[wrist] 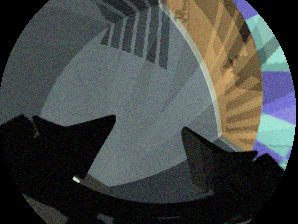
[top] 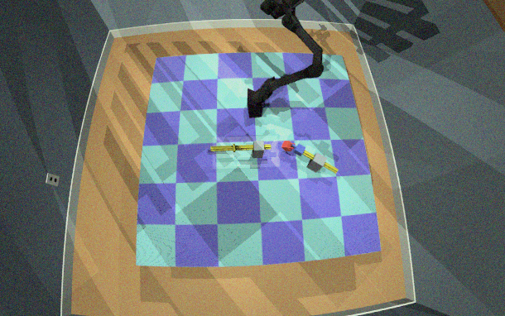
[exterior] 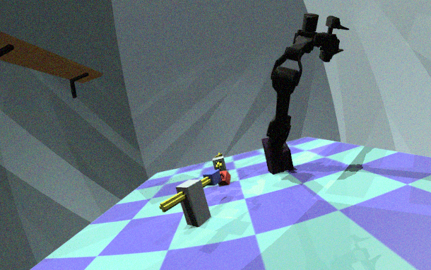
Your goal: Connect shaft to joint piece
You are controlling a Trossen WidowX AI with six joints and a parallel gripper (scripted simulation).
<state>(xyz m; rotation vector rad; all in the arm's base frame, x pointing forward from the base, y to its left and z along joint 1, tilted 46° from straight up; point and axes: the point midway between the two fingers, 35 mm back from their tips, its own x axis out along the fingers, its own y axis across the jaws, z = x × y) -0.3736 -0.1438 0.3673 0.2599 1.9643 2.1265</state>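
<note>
Right now the reddish joint piece is 66 cm ahead of my gripper tip, 43 cm below it and 5 cm to the right of it.
</note>
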